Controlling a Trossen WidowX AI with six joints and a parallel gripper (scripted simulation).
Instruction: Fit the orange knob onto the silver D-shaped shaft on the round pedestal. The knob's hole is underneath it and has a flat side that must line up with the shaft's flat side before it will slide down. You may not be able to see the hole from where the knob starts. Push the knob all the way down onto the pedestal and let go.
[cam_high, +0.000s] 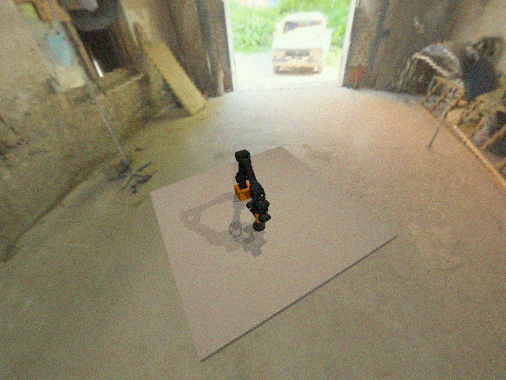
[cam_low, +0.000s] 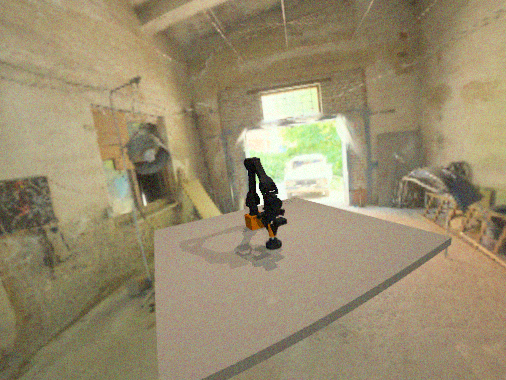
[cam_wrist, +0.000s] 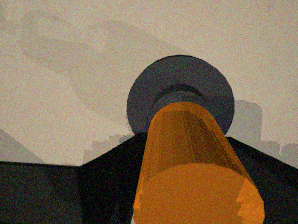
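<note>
Now: the orange knob 30 mm above my gripper tip. Round my gripper tip: round black pedestal 40 mm below.
</note>
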